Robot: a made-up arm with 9 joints.
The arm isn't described. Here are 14 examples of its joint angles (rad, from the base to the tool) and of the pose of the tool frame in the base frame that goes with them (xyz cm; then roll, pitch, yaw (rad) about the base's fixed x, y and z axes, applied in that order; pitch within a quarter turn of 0, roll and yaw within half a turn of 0).
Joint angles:
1: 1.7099 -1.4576 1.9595 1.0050 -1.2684 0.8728 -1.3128 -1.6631 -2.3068
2: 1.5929 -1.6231 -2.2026 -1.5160 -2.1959 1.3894 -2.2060 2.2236 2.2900
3: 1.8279 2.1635 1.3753 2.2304 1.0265 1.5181 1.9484 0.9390 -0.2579
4: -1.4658 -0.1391 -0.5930 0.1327 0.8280 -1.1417 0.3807 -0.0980 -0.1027
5: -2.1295 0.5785 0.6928 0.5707 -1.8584 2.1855 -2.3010 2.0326 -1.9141
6: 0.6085 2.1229 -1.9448 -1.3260 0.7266 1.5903 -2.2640 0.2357 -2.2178
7: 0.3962 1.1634 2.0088 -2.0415 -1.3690 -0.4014 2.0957 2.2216 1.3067
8: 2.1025 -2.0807 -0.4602 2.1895 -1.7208 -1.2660 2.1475 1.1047 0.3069
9: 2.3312 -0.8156 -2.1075 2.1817 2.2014 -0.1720 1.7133 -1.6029 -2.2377
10: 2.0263 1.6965 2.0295 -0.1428 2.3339 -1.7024 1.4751 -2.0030 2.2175
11: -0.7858 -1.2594 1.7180 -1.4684 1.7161 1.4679 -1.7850 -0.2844 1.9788
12: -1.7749 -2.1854 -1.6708 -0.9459 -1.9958 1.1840 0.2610 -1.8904 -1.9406
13: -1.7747 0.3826 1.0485 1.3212 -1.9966 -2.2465 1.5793 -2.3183 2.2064
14: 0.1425 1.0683 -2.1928 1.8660 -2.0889 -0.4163 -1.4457 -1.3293 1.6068
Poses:
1: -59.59 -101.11 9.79 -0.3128 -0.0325 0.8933
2: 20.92 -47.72 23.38 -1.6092 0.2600 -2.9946
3: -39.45 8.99 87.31 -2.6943 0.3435 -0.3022
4: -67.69 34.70 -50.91 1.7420 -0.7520 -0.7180
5: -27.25 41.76 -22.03 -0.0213 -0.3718 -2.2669
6: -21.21 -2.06 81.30 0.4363 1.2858 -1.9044
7: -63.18 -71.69 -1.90 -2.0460 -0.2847 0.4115
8: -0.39 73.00 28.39 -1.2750 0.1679 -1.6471
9: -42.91 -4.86 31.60 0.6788 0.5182 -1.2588
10: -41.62 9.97 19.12 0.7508 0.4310 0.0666
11: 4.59 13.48 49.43 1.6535 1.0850 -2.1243
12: 33.06 8.49 33.35 3.0521 0.3859 2.7106
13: -49.97 -17.93 -33.43 0.0991 -0.6471 0.6760
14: -82.99 62.84 -37.93 2.3821 -0.7862 -1.0189
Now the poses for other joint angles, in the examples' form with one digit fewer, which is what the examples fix.
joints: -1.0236 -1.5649 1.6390 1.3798 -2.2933 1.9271 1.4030 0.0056 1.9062
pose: -27.8 20.9 46.3 0.832 1.299 2.401
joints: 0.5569 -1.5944 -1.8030 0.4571 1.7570 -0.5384 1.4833 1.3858 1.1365
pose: 60.9 -74.6 -34.3 -1.012 -0.210 2.430
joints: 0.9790 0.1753 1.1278 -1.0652 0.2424 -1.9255 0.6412 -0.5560 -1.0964
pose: -85.6 8.5 -5.5 2.919 -0.455 -0.522
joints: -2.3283 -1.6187 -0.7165 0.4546 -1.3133 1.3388 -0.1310 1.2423 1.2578
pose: -44.8 51.5 -8.2 -2.417 -0.673 -0.397
